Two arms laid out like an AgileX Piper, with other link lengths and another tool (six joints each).
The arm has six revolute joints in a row. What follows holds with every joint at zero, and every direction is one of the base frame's.
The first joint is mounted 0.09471 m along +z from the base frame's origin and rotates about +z.
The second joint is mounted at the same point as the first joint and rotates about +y.
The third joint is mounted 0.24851 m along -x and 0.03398 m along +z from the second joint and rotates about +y.
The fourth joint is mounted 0.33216 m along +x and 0.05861 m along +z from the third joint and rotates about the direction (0.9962, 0, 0.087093).
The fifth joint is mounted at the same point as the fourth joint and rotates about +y.
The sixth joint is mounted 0.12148 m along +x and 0.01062 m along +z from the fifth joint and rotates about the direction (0.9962, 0, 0.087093).
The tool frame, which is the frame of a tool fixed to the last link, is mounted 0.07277 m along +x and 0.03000 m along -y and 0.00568 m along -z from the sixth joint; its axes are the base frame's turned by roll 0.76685, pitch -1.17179 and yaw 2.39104 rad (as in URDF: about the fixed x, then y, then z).
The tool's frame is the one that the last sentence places.
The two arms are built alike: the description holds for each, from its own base.
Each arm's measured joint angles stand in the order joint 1, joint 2, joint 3, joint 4, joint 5, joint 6.
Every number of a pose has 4 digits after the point.
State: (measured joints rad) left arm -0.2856 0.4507 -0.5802 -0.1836 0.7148 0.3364; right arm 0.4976 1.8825 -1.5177 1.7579 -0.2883 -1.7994
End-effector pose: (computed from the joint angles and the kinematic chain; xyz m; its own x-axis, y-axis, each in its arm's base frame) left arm 0.2466 -0.1246 0.2299 0.3057 0.0134 0.9520 -0.3452 -0.9303 0.1240; right arm 0.5707 0.2151 0.1886 0.0120 0.3950 0.9186 0.3026 -0.8770 0.3732
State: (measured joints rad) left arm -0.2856 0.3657 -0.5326 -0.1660 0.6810 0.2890; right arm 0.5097 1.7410 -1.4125 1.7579 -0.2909 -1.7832
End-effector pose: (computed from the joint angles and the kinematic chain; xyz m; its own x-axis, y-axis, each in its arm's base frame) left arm 0.2404 -0.1203 0.2356 0.2515 0.0641 0.9657 -0.3242 -0.9346 0.1464; right arm 0.5430 0.2077 0.2193 -0.0162 0.3655 0.9307 0.2965 -0.8872 0.3536
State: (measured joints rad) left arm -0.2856 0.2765 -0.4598 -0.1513 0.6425 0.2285; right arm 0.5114 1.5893 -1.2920 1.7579 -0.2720 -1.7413
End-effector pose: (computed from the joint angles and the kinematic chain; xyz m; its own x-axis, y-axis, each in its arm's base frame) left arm 0.2352 -0.1169 0.2310 0.2151 0.1249 0.9686 -0.2993 -0.9356 0.1871; right arm 0.5127 0.1962 0.2426 -0.0373 0.3089 0.9504 0.2979 -0.9044 0.3056
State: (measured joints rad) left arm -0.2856 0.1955 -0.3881 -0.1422 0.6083 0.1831; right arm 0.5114 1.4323 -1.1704 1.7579 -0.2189 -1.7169
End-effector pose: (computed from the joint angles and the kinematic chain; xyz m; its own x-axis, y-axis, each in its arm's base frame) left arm 0.2313 -0.1146 0.2235 0.1849 0.1728 0.9675 -0.2839 -0.9331 0.2209; right arm 0.4803 0.1891 0.2638 -0.0774 0.2547 0.9639 0.3310 -0.9054 0.2658
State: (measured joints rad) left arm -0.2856 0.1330 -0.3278 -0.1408 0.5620 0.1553; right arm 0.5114 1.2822 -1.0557 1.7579 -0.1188 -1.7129
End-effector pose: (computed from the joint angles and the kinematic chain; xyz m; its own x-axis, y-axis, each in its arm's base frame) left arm 0.2305 -0.1135 0.2186 0.1468 0.2127 0.9660 -0.2786 -0.9282 0.2467; right arm 0.4468 0.1913 0.2815 -0.1364 0.2023 0.9698 0.4075 -0.8808 0.2411
